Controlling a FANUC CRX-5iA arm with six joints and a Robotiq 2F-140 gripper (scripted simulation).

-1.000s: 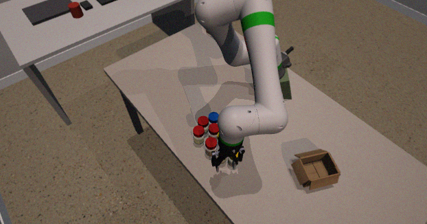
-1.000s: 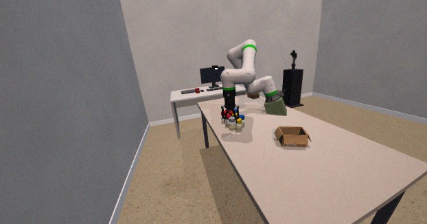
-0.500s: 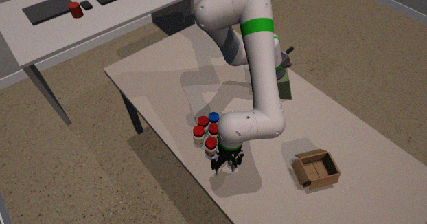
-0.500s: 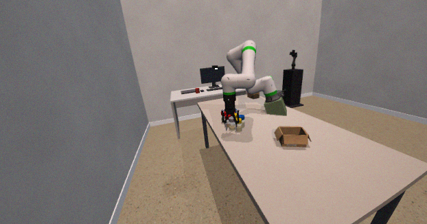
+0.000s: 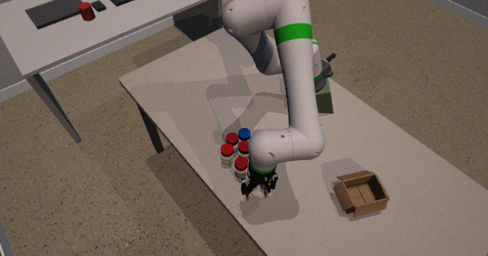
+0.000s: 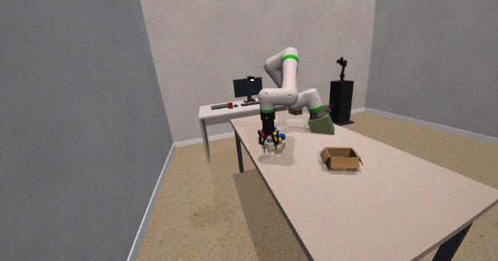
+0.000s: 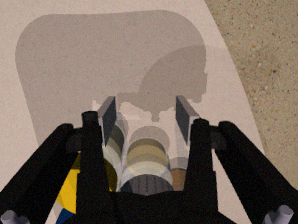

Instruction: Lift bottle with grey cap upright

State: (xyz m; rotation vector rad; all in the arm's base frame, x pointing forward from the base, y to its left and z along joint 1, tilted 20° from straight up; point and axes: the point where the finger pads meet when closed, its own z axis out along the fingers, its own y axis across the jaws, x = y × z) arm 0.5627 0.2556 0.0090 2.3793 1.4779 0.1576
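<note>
Right now the grey-capped bottle is 30 mm behind my hand and 60 mm to the right of it. Also, from my hand: yellow-capped bottle 70 mm behind, 20 mm to the right.
</note>
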